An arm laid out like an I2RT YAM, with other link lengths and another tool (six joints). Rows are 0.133 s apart.
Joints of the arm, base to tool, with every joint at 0 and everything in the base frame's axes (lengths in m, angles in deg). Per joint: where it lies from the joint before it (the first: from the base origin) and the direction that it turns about. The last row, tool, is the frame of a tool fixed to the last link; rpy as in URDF.
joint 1: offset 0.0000 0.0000 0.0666 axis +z
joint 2: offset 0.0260 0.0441 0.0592 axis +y
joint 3: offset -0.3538 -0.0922 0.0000 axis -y
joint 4: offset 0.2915 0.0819 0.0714 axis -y
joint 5: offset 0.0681 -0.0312 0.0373 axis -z
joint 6: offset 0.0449 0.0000 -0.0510 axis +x
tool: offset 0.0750 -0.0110 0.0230 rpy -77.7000 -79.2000 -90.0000
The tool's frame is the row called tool.
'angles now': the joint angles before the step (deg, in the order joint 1, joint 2, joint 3, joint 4, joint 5, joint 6). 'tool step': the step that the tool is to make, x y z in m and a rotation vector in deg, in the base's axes. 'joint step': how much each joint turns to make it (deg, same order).
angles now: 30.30 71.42 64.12 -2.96 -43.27 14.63
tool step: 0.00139 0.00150 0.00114 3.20 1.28 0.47
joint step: 0.00 0.04 -1.53 5.25 -0.96 4.57
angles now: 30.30 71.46 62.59 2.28 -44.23 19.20
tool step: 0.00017 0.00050 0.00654 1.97 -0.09 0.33
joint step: 0.00 0.00 -0.09 2.75 -0.48 2.27
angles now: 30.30 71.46 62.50 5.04 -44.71 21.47
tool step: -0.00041 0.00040 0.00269 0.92 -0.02 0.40
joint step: 0.00 0.00 -0.11 1.35 -0.44 1.07
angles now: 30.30 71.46 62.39 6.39 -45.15 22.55
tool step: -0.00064 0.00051 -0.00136 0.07 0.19 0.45
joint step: 0.00 0.02 -0.24 0.27 -0.45 0.19
